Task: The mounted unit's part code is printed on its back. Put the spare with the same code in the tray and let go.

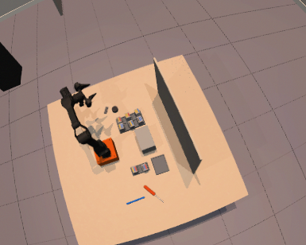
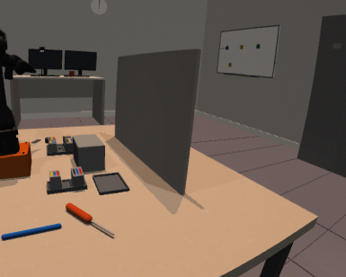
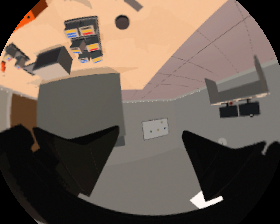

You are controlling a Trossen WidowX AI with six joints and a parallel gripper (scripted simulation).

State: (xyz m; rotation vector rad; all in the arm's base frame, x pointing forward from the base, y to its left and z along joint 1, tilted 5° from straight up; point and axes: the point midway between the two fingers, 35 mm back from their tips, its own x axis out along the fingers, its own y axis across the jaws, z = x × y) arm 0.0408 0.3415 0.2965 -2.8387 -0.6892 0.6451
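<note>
Now: gripper tip 32 cm above the dark spare, 24 cm short of it and 10 cm to the left of it. From my gripper tip the other things lie so: mounted unit 31 cm to the right, 31 cm below, 24 cm ahead; then grey panel 47 cm ahead, 30 cm to the right, 14 cm below; then blue marker pen 73 cm to the right, 36 cm below, 7 cm ahead.
</note>
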